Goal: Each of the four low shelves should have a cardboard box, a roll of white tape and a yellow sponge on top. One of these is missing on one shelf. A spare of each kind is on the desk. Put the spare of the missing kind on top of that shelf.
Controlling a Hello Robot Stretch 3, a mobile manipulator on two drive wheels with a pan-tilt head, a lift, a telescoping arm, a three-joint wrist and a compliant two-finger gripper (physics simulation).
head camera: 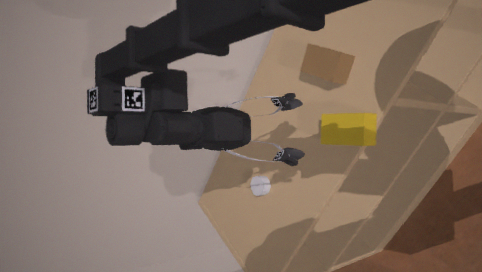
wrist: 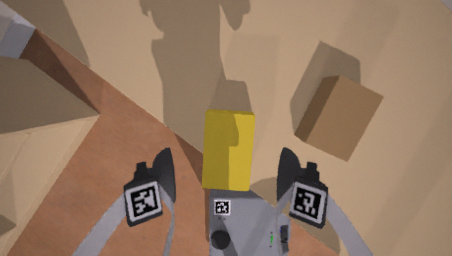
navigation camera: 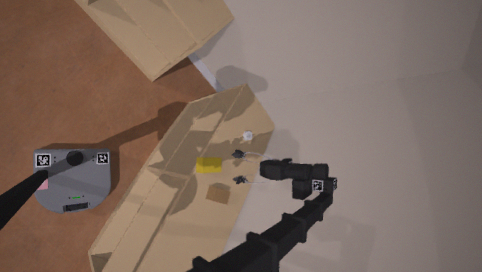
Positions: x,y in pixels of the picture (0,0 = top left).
my gripper: head camera; wrist; navigation camera 233,166
same spot on my gripper: (wrist: 141,200) = (head camera: 278,155)
